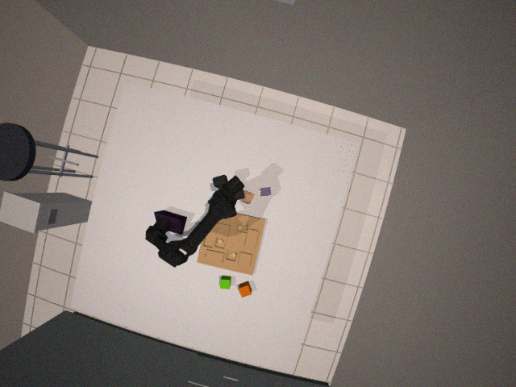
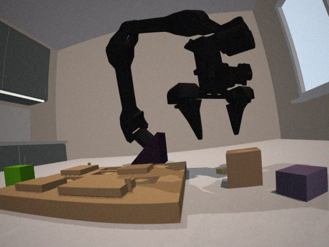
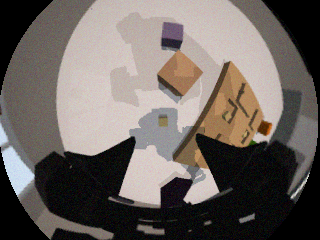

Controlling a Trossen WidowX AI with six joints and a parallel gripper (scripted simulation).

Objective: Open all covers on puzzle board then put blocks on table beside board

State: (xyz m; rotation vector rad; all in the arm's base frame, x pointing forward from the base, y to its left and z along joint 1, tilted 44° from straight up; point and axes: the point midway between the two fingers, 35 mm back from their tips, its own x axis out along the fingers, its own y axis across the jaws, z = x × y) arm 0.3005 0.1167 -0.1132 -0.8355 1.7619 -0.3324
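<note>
The tan puzzle board is 240 mm to the right of my gripper tip, 50 mm below it and 40 mm ahead of it. Round my gripper tip: brown block 100 mm ahead, 50 mm below, 10 mm to the left; then green block 440 mm to the right, 50 mm below, 30 mm ahead; then purple block 180 mm ahead, 60 mm below, 50 mm to the left.
</note>
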